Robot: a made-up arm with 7 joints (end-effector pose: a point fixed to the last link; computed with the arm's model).
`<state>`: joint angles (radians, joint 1 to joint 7).
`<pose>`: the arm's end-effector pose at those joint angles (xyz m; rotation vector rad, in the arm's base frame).
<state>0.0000 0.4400 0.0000 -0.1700 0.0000 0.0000 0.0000</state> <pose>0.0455 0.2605 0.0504 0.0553 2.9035 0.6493</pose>
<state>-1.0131 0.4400 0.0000 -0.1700 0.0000 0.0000 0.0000</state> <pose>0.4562 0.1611 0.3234 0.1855 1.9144 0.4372</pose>
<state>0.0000 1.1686 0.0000 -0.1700 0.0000 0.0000 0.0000</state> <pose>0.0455 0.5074 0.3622 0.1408 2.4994 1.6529</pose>
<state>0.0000 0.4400 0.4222 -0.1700 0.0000 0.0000 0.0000</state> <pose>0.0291 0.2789 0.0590 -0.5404 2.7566 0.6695</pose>
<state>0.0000 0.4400 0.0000 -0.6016 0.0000 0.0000 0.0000</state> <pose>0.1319 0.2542 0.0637 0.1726 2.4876 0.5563</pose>
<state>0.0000 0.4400 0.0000 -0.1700 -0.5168 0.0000 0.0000</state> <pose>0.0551 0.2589 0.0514 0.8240 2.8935 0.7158</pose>
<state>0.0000 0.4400 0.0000 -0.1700 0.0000 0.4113 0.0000</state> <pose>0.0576 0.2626 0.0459 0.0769 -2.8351 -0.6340</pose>
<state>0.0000 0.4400 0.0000 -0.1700 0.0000 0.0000 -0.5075</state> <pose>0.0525 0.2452 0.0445 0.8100 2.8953 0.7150</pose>
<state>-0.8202 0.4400 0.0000 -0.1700 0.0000 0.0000 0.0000</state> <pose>0.4045 0.1903 0.2432 0.1670 2.1031 0.4780</pose>
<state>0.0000 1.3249 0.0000 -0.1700 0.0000 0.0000 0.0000</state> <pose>0.0455 0.5270 0.4472 0.1574 2.3682 1.8473</pose>
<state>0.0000 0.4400 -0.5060 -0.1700 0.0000 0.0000 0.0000</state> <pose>0.0521 0.2330 0.0374 0.8078 2.9243 0.5866</pose>
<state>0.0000 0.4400 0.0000 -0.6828 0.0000 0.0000 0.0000</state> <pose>0.1471 0.2513 0.0699 0.1914 2.4090 0.5387</pose>
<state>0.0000 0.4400 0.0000 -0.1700 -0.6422 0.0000 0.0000</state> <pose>0.0573 0.2579 0.0514 1.0129 2.8621 0.7258</pose>
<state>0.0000 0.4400 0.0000 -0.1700 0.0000 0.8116 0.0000</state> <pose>0.0665 0.2665 0.0377 0.1820 -2.4489 -0.5476</pose>
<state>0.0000 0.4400 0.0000 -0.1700 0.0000 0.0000 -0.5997</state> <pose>0.0529 0.2422 0.0432 0.9489 2.8741 0.7227</pose>
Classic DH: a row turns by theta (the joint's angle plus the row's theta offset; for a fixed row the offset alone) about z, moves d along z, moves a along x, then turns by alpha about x. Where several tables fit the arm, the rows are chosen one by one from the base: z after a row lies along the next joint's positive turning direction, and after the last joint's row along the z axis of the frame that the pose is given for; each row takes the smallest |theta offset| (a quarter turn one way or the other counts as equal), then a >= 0, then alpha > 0; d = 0 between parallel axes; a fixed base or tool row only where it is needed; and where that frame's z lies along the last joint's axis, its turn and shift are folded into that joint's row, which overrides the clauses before.
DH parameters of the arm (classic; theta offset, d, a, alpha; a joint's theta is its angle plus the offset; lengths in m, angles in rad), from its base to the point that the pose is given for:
base (fixed): 0 0.5041 -0.011 -1.2217
joint 1: -1.5708 -0.0146 0.0329 -1.5708
joint 2: 1.2217 0.001 -0.026 1.5708
joint 3: 1.5708 -0.351 0.065 -1.5708
joint 4: 0 0.009 -0.041 1.5708
joint 5: 0 -0.23 -0.014 -1.5708
joint 6: 0 -0.003 -0.017 1.5708
joint 7: 0.666 0 0.0356 3.1416
tool (fixed): -2.4756 -0.03 0 0

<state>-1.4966 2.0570 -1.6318 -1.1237 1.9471 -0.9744 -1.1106</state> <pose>0.1036 0.4438 0.6287 0.1290 0.5695 1.6559</pose>
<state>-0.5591 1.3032 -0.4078 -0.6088 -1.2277 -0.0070 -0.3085</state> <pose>0.2699 0.4403 0.4796 -1.9285 -0.9134 -1.9187</pose>
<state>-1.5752 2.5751 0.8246 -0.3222 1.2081 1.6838 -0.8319</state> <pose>-0.5082 0.3378 0.6966 -0.2687 0.8967 0.3533</pose>
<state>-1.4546 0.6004 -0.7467 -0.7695 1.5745 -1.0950 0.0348</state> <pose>0.5162 0.0015 0.5506 -0.2941 0.2430 -0.5998</pose>
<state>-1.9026 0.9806 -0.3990 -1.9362 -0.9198 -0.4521 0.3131</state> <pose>0.1299 0.0197 0.8593 0.8942 -1.1765 1.0545</pose>
